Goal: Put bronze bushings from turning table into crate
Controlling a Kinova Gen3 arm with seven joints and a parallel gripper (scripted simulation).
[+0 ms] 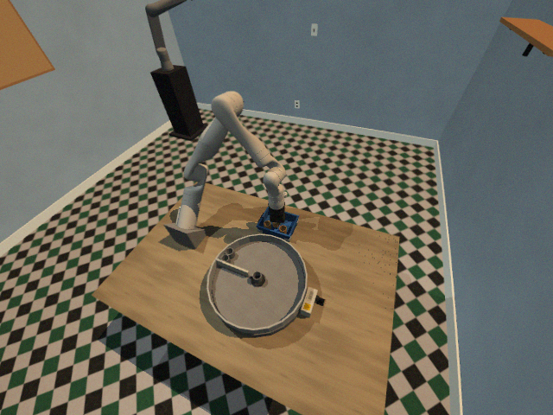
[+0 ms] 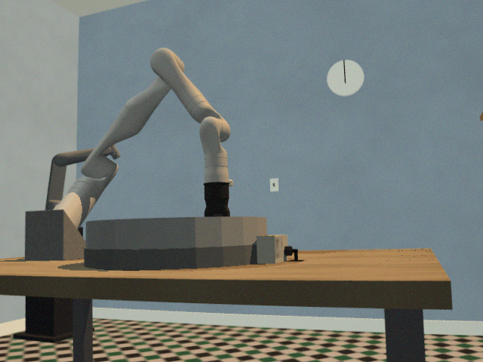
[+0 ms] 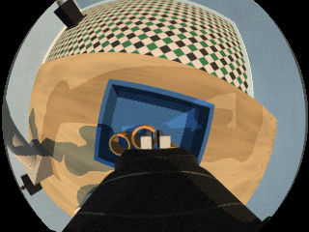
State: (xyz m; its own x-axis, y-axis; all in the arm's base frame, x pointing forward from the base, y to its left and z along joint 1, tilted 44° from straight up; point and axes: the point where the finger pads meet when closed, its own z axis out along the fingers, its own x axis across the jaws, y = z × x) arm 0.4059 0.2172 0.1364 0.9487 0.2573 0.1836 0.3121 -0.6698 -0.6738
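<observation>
Right now my hand is 30 mm above the blue crate. From my hand the other things lie so: grey turning table 60 mm ahead, 330 mm to the right.
</observation>
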